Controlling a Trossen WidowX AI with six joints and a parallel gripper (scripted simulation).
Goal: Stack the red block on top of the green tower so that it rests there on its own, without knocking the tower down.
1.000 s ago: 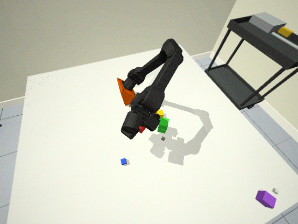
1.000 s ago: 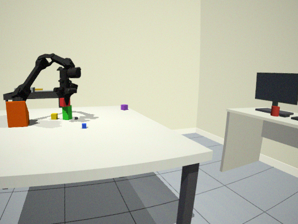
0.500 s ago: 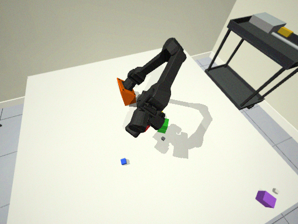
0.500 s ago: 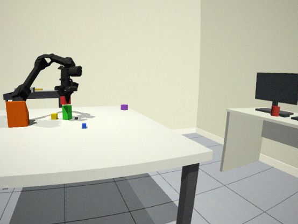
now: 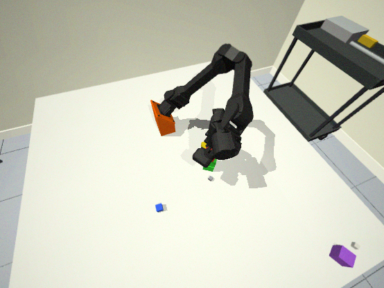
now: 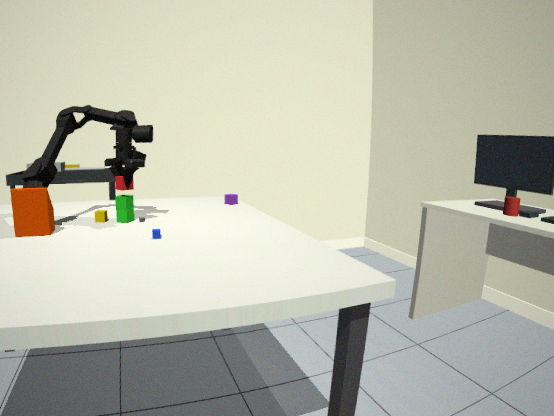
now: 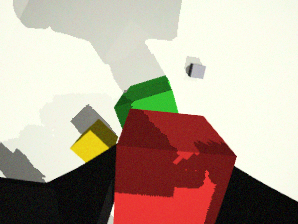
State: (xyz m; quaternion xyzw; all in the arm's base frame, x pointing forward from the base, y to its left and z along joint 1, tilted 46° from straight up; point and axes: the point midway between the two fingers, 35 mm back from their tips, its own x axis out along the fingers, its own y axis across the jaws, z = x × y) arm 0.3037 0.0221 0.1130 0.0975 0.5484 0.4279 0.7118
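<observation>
Now: the small grey cube 120 mm below my gripper tip, 60 mm ahead of it and 20 mm to the right of it. Round my gripper tip: red block: 20 mm above; then yellow block: 110 mm below, 90 mm behind, 30 mm to the left; then blue cube: 260 mm to the right, 110 mm below, 90 mm ahead.
</observation>
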